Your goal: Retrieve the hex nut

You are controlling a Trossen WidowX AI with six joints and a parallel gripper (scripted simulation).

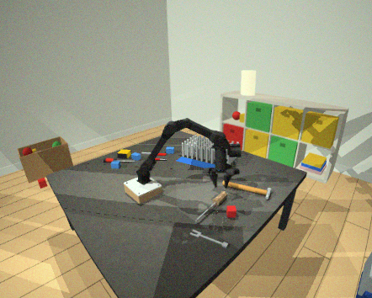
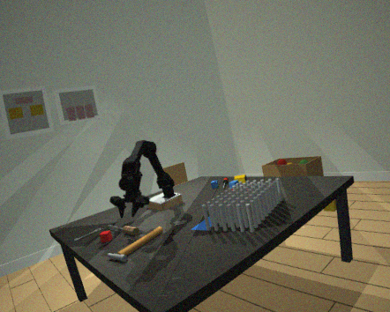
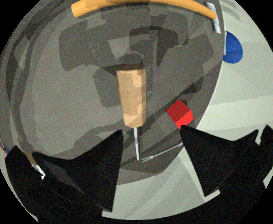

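Right now the hook tool is 100 mm behind my gripper tip and 70 mm below it. From my gripper tip the other things lie so: blue taped strip (320 mm to the left, 290 mm ahead, 80 mm below); red cube (100 mm to the right, 60 mm below, 60 mm behind); grey forked tool (260 mm behind, 100 mm to the right, 80 mm below).
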